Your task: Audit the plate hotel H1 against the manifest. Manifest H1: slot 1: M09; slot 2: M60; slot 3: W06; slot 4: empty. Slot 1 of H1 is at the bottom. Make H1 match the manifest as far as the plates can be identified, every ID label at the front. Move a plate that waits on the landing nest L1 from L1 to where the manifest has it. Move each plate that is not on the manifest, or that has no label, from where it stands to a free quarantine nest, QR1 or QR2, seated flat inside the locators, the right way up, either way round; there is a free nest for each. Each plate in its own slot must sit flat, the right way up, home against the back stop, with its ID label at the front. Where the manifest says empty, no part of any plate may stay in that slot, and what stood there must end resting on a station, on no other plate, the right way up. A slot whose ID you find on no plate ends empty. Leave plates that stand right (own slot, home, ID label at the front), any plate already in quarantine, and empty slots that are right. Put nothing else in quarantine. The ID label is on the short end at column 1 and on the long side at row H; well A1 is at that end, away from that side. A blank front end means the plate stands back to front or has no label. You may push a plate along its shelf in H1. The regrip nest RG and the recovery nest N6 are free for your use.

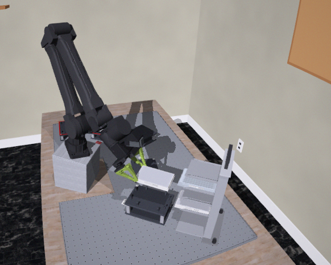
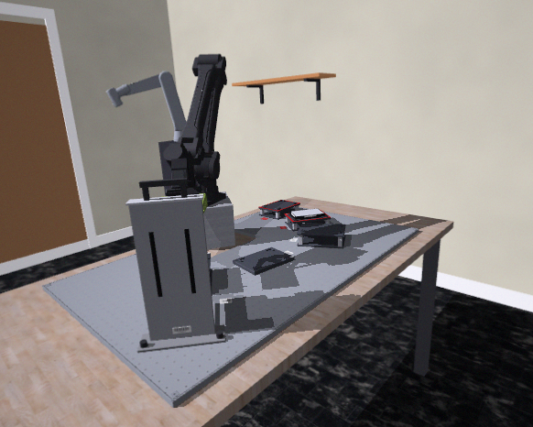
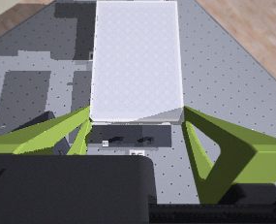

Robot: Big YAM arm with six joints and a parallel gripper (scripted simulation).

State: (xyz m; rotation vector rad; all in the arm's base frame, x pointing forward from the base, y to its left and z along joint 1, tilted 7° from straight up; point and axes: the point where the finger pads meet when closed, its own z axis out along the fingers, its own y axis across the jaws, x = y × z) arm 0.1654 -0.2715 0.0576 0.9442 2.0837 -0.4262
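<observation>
The clear plate lies 140 mm ahead of my hand, 160 mm to the right of it and 30 mm above it. Also, from my hand: hotel back panel 200 mm ahead, 220 mm to the right, 30 mm below; h1 tag 180 mm ahead, 60 mm to the right, 180 mm below.
</observation>
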